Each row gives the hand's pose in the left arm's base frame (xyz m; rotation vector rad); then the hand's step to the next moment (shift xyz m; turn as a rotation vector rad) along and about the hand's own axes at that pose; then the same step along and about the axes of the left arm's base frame.
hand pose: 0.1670 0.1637 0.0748 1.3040 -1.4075 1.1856
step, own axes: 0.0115 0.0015 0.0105 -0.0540 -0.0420 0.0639
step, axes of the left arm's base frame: -0.0024 -0.0124 0.0092 0.0473 -0.0532 -0.0608
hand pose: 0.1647 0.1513 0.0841 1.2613 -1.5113 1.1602
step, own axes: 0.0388 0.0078 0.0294 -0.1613 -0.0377 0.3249
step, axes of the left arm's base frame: -0.0146 -0.0366 0.0296 0.0499 -0.2831 -0.2244
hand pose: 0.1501 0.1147 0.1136 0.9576 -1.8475 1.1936
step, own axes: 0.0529 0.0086 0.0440 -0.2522 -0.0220 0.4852
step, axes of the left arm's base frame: -0.0396 -0.0491 0.0289 0.0498 -0.4105 -0.3585
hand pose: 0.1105 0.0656 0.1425 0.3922 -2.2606 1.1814
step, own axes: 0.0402 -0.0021 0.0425 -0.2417 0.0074 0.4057
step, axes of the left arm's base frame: -0.0456 -0.0362 0.0057 0.0538 -0.3285 -0.3351
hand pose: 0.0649 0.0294 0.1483 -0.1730 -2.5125 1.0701
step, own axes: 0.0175 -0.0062 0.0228 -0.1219 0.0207 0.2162
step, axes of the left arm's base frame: -0.0250 -0.0148 -0.0043 0.0217 -0.1615 -0.1884
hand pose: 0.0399 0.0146 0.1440 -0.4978 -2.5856 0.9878
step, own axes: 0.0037 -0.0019 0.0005 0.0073 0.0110 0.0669
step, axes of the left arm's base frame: -0.0039 0.0000 0.0016 -0.0322 -0.0274 -0.0535
